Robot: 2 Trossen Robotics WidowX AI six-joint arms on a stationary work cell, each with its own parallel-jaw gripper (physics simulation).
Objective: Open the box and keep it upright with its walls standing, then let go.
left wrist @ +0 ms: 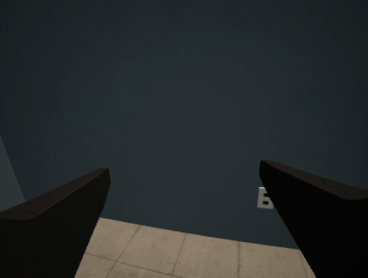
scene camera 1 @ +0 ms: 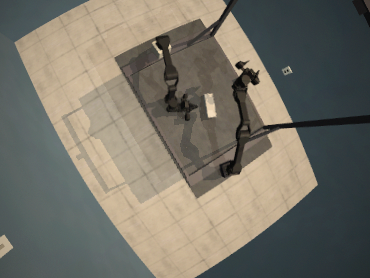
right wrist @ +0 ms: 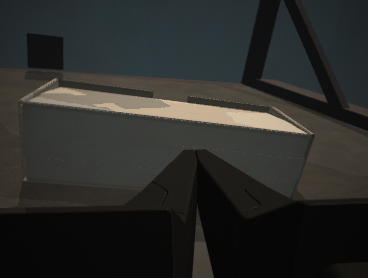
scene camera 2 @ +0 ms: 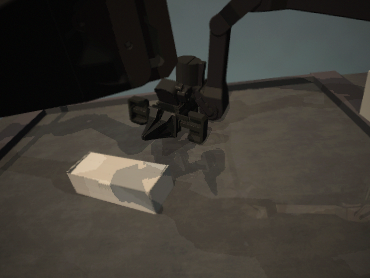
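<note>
A long white box (scene camera 1: 210, 105) (scene camera 2: 107, 187) (right wrist: 125, 132) rests upright on the dark table. Its lid panel lies across the top between the walls. In the right wrist view the far rim shows raised edges with a gap between them. My right gripper (scene camera 1: 196, 106) (scene camera 2: 144, 138) (right wrist: 194, 161) is shut and empty, its tips pointing at the box's long side wall. The wrist view does not show clearly whether they touch it; scene camera 1 shows a small gap. My left gripper (scene camera 1: 252, 70) (left wrist: 185, 171) is open and empty, away from the box and facing the wall.
The dark table (scene camera 1: 227, 65) (scene camera 2: 280, 165) carries frame bars along its edges. A pale piece (scene camera 1: 159, 49) lies by the right arm's base. Dark slanted frame posts (right wrist: 261, 42) stand beyond the box. A wall socket (scene camera 1: 287, 70) (left wrist: 264, 198) is on the blue wall.
</note>
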